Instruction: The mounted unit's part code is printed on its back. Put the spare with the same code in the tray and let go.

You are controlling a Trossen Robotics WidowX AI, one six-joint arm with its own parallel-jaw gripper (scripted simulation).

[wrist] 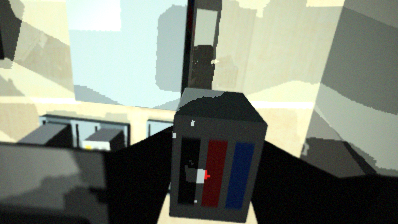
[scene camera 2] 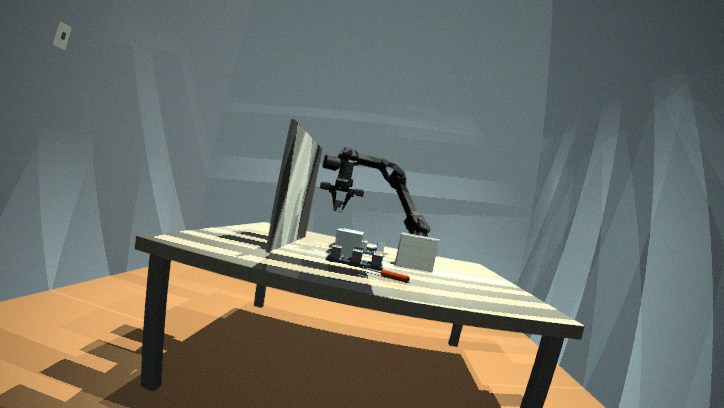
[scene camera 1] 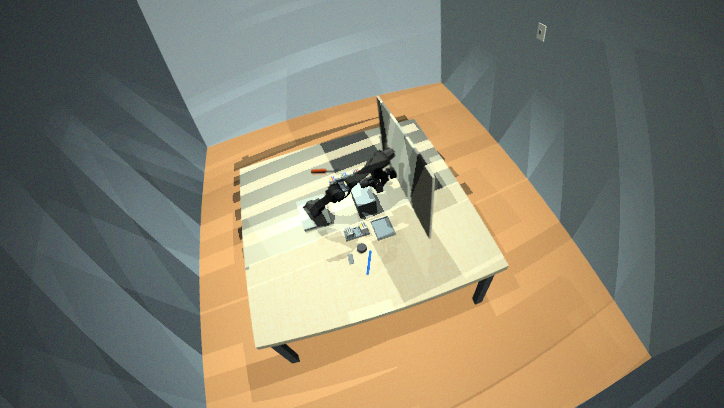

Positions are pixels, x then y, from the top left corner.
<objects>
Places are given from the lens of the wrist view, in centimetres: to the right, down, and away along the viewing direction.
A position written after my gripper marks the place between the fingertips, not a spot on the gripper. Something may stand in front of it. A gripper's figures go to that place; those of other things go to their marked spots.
my gripper (wrist: 210, 135): 1, 1, 11
spare block (wrist: 218, 136): 1, 1, 7
mounted unit (wrist: 143, 61): -5, -4, 17
The marked spots on the mounted unit and the spare block are 13 cm apart.
</objects>
